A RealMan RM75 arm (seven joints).
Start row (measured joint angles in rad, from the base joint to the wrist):
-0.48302, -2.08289, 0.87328, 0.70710, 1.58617, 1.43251, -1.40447
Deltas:
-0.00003, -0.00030, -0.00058, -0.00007, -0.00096, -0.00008, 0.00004
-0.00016, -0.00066, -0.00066, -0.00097, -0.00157, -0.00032, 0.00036
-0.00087, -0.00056, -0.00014, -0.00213, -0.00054, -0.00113, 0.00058
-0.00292, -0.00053, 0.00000, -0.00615, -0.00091, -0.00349, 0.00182
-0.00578, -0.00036, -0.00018, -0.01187, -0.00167, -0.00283, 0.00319
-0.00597, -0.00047, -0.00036, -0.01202, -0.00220, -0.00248, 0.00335
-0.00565, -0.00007, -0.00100, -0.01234, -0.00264, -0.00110, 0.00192
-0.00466, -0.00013, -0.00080, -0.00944, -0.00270, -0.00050, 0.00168
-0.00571, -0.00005, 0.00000, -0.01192, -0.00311, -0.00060, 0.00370
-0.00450, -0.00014, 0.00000, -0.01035, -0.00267, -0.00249, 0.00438
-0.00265, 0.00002, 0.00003, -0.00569, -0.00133, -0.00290, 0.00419
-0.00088, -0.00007, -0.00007, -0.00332, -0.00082, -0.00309, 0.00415
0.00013, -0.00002, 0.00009, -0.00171, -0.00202, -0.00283, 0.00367
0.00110, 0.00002, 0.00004, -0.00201, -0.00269, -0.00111, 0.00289
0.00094, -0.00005, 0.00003, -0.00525, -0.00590, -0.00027, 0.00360
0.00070, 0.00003, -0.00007, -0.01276, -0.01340, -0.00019, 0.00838
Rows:
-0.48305, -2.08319, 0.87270, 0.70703, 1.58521, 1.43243, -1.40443
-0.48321, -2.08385, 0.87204, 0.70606, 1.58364, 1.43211, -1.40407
-0.48408, -2.08441, 0.87190, 0.70393, 1.58310, 1.43098, -1.40349
-0.48700, -2.08494, 0.87190, 0.69778, 1.58219, 1.42749, -1.40167
-0.49278, -2.08530, 0.87172, 0.68591, 1.58052, 1.42466, -1.39848
-0.49875, -2.08577, 0.87136, 0.67389, 1.57832, 1.42218, -1.39513
-0.50440, -2.08584, 0.87036, 0.66155, 1.57568, 1.42108, -1.39321
-0.50906, -2.08597, 0.86956, 0.65211, 1.57298, 1.42058, -1.39153
-0.51477, -2.08602, 0.86956, 0.64019, 1.56987, 1.41998, -1.38783
-0.51927, -2.08616, 0.86956, 0.62984, 1.56720, 1.41749, -1.38345
-0.52192, -2.08614, 0.86959, 0.62415, 1.56587, 1.41459, -1.37926
-0.52280, -2.08621, 0.86952, 0.62083, 1.56505, 1.41150, -1.37511
-0.52267, -2.08623, 0.86961, 0.61912, 1.56303, 1.40867, -1.37144
-0.52157, -2.08621, 0.86965, 0.61711, 1.56034, 1.40756, -1.36855
-0.52063, -2.08626, 0.86968, 0.61186, 1.55444, 1.40729, -1.36495
-0.51993, -2.08623, 0.86961, 0.59910, 1.54104, 1.40710, -1.35657

